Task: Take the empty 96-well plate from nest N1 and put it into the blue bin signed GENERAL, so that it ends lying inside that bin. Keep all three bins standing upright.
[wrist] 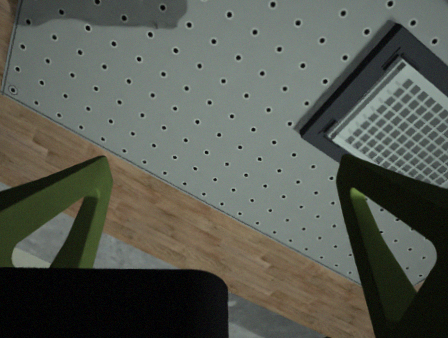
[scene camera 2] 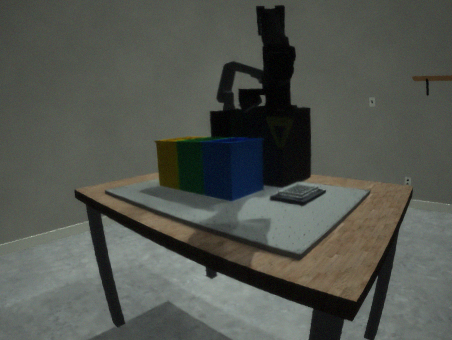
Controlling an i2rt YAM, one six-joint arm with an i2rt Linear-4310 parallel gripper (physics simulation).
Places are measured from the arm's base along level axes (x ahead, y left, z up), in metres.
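Pixels of known places: gripper, fingertip midpoint: (wrist: 224, 168) (scene camera 2: 279, 147).
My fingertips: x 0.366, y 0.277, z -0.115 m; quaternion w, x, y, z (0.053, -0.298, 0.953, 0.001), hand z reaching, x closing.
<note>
For each thing: its middle in the pictures, then the offset to it from my fingertips. Level surfaces: height alone.
- light 96-well plate, body centre: (wrist: 413, 140) (scene camera 2: 299, 190) 0.164 m back, 0.036 m right, 0.155 m down
- dark nest, body centre: (wrist: 409, 133) (scene camera 2: 299, 194) 0.164 m back, 0.036 m right, 0.167 m down
- blue bin, body centre: (scene camera 2: 233, 166) 0.082 m back, 0.244 m right, 0.085 m down
- green bin, body centre: (scene camera 2: 206, 163) 0.074 m back, 0.375 m right, 0.085 m down
- yellow bin, body centre: (scene camera 2: 183, 161) 0.066 m back, 0.506 m right, 0.085 m down
- grey perforated board, surface height: 0.174 m down
- wooden table, surface height: 0.187 m down
The light 96-well plate (scene camera 2: 299, 190) (wrist: 405, 132) sits in the dark nest (scene camera 2: 287, 200) (wrist: 350, 90), at the right of the wrist view. The plate's right part is cut off there. The blue bin (scene camera 2: 232, 170) stands upright to the left of the nest in the scene view; no GENERAL sign can be read. My gripper (scene camera 2: 280, 135) (wrist: 224, 168) is open with nothing between its green fingers. It is raised above the board, and its right fingertip overlaps the nest's lower edge in the wrist view.
A green bin (scene camera 2: 191, 167) and a yellow bin (scene camera 2: 167, 165) stand upright in a row beside the blue one. All stand on the grey perforated board (scene camera 2: 295, 235) (wrist: 200, 100) on the wooden table (scene camera 2: 350, 250) (wrist: 165, 200). The dark robot pedestal (scene camera 2: 300, 150) rises behind.
</note>
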